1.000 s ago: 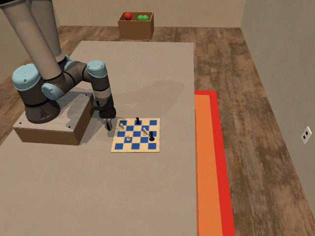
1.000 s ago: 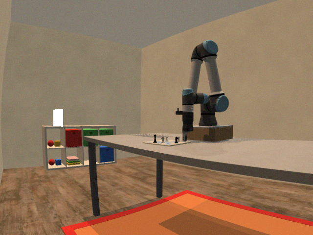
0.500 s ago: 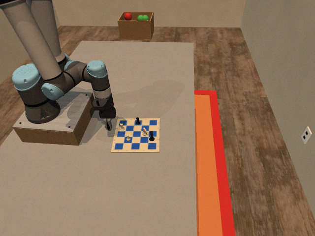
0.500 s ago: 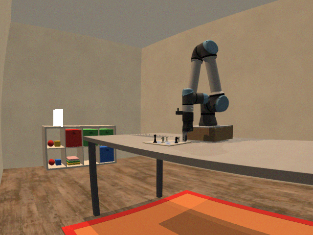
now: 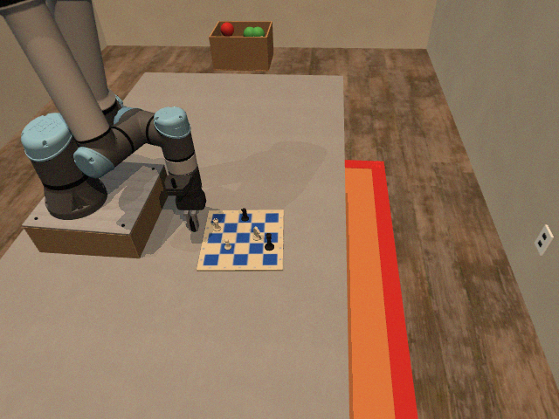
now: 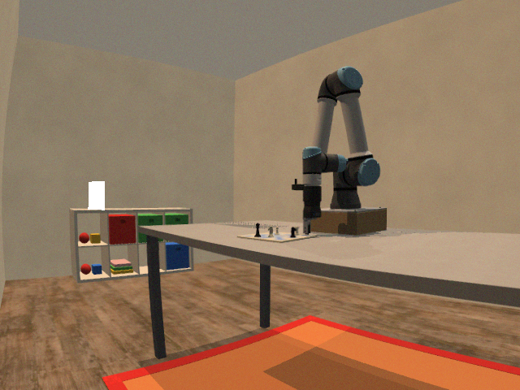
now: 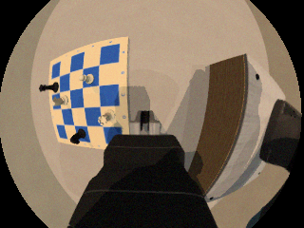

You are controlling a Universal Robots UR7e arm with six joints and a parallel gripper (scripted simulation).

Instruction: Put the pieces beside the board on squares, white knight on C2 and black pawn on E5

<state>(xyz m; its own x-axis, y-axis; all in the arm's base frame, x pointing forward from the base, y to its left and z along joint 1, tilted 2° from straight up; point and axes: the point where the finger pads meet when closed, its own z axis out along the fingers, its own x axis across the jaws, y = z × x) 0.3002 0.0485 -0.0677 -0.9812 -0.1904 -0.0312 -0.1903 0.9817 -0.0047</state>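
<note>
The chessboard lies 14 cm ahead of my hand, 1 cm to the right of it and 2 cm below it. From my hand the other things lie so: white knight: 18 cm ahead; then black pawn: 1 cm below; then white pawn: 12 cm ahead, 5 cm to the right, 1 cm below.
</note>
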